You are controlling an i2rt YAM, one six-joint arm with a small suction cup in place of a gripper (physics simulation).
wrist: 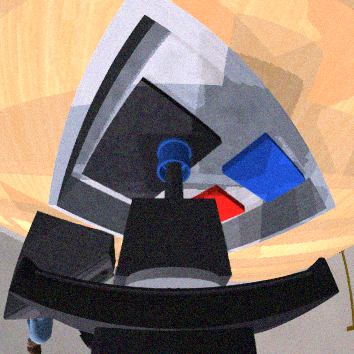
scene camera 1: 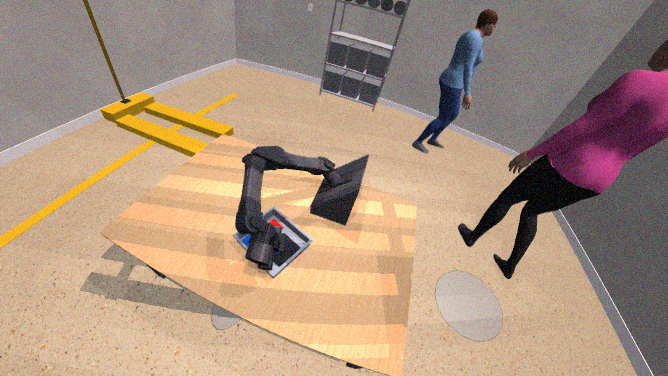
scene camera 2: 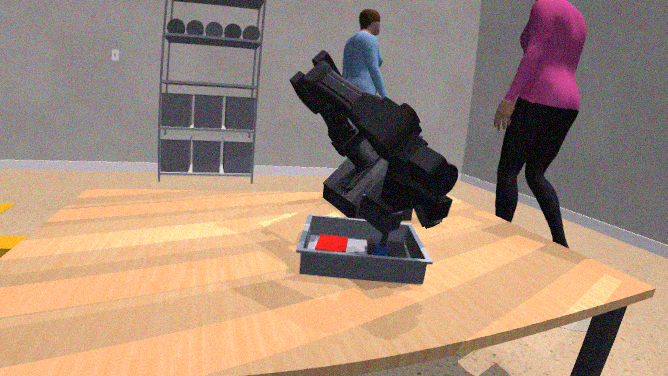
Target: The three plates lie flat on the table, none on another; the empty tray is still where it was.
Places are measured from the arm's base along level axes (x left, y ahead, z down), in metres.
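Pixels of known places: hand at its tool point: (wrist: pixel 173 148) (scene camera 1: pixel 276 251); arm's base at its link origin: (scene camera 1: pixel 337 182) (scene camera 2: pixel 367 164).
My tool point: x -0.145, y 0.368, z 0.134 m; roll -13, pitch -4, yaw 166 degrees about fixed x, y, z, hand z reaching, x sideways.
For each thing: its top centre in the pictures, then the offset to it from my tool point. Level surfaces: height alone.
- grey tray at its top centre: (wrist: pixel 189 213) (scene camera 2: pixel 362 235) (scene camera 1: pixel 273 237) dx -0.026, dy -0.032, dz -0.044 m
- wooden table at its surface level: dz +0.006 m
- black plate at its top centre: (wrist: pixel 140 162) (scene camera 2: pixel 387 249) (scene camera 1: pixel 283 249) dx +0.027, dy -0.012, dz -0.015 m
- red plate at its top centre: (wrist: pixel 204 214) (scene camera 2: pixel 332 242) (scene camera 1: pixel 270 228) dx -0.066, dy -0.092, dz -0.006 m
- blue plate at its top centre: (wrist: pixel 268 176) (scene camera 1: pixel 253 242) dx -0.102, dy +0.002, dz -0.006 m
A grey tray (scene camera 1: pixel 297 233) (scene camera 2: pixel 362 268) (wrist: pixel 207 42) stands on the wooden table (scene camera 1: pixel 334 291) and holds three flat square plates. The black plate (scene camera 1: pixel 288 248) (wrist: pixel 123 151) lies at one end. The red plate (scene camera 1: pixel 275 223) (scene camera 2: pixel 331 242) (wrist: pixel 221 201) and the blue plate (scene camera 1: pixel 246 240) (wrist: pixel 263 168) lie beside it on the tray floor. My blue suction cup (scene camera 2: pixel 382 249) (wrist: pixel 173 154) is down inside the tray, pressed on the black plate near its corner. In scene camera 1 the wrist hides the cup.
The arm's dark wedge-shaped base (scene camera 1: pixel 338 194) stands behind the tray. Two people (scene camera 1: pixel 455 80) (scene camera 1: pixel 549 186) walk on the floor to the right. A shelf rack (scene camera 1: pixel 328 60) stands at the back wall, and a yellow pallet frame (scene camera 1: pixel 164 125) lies at the left.
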